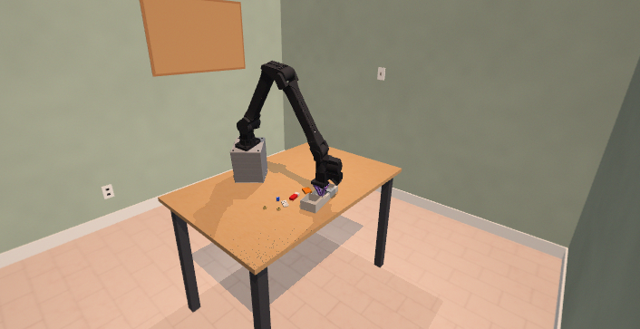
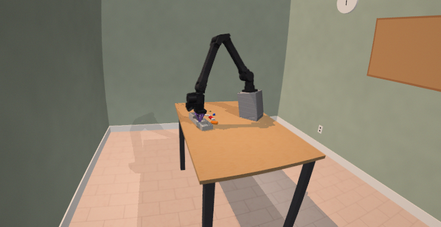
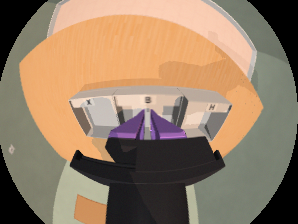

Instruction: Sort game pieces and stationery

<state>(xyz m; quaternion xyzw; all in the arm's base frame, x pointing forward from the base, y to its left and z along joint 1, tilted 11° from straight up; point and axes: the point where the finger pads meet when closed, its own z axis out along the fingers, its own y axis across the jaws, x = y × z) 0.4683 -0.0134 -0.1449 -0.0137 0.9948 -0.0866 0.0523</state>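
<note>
My gripper is now right at the grey bin row. Also, from my hand: red piece (130 mm behind, 40 mm to the right, 20 mm below); white domino (130 mm behind, 130 mm to the right, 20 mm below); orange block (100 mm behind, 40 mm to the left, 20 mm below).
</note>
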